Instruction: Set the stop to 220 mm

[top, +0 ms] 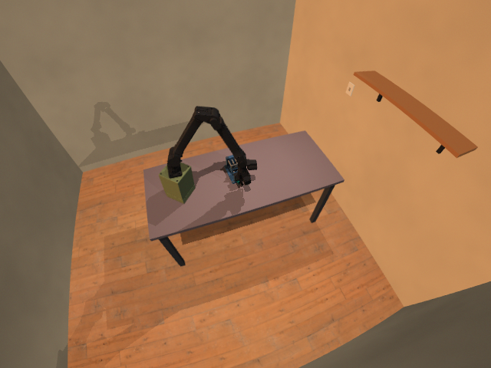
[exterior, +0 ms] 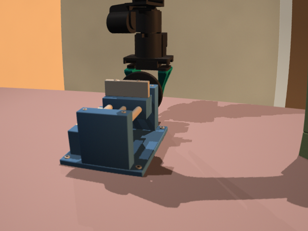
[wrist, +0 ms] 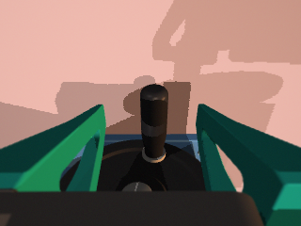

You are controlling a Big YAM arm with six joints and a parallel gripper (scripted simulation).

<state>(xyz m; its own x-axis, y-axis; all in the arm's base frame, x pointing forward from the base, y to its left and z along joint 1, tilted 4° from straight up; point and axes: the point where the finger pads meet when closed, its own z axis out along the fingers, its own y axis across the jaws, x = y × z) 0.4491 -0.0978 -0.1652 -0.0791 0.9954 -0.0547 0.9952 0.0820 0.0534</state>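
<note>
My gripper is now 20 mm above the black crank handle and 10 mm to the right of it. Round my hand: grey stop plate (130 mm to the left, 30 mm above, 10 mm ahead).
</note>
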